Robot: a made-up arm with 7 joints. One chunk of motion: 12 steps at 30 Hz.
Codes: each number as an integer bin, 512 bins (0 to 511) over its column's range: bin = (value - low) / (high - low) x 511, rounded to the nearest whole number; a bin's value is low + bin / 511 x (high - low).
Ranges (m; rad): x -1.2..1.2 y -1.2..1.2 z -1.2..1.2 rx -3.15..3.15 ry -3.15..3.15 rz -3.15..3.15
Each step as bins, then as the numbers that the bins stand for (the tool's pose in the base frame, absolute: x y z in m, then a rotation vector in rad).
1 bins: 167 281 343 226 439 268
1 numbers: -0.4157 0.1198 0.4110 -0.3637 2.2623 0.1541
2 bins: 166 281 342 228 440 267
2 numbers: -0.4204 0.1198 0.4063 -0.3390 2.2747 0.1418
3 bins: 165 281 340 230 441 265
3 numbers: -0.4250 0.1198 0.3969 -0.3144 2.2870 0.1171
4 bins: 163 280 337 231 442 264
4 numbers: -0.4344 0.1151 0.3828 -0.3021 2.2993 0.1048
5 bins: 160 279 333 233 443 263
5 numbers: -0.4485 0.1104 0.3640 -0.2774 2.3116 0.0925
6 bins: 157 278 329 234 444 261
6 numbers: -0.4626 0.1057 0.3452 -0.2651 2.3240 0.0678
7 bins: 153 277 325 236 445 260
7 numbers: -0.4814 0.1010 0.3264 -0.2404 2.3363 0.0555
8 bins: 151 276 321 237 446 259
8 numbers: -0.4908 0.0963 0.3076 -0.2281 2.3486 0.0432
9 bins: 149 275 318 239 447 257
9 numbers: -0.5002 0.0916 0.2935 -0.2034 2.3610 0.0185
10 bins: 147 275 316 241 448 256
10 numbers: -0.5096 0.0916 0.2841 -0.1788 2.3733 0.0062
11 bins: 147 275 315 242 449 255
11 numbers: -0.5096 0.0916 0.2795 -0.1664 2.3856 -0.0062
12 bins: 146 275 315 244 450 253
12 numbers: -0.5143 0.0916 0.2795 -0.1418 2.3979 -0.0308
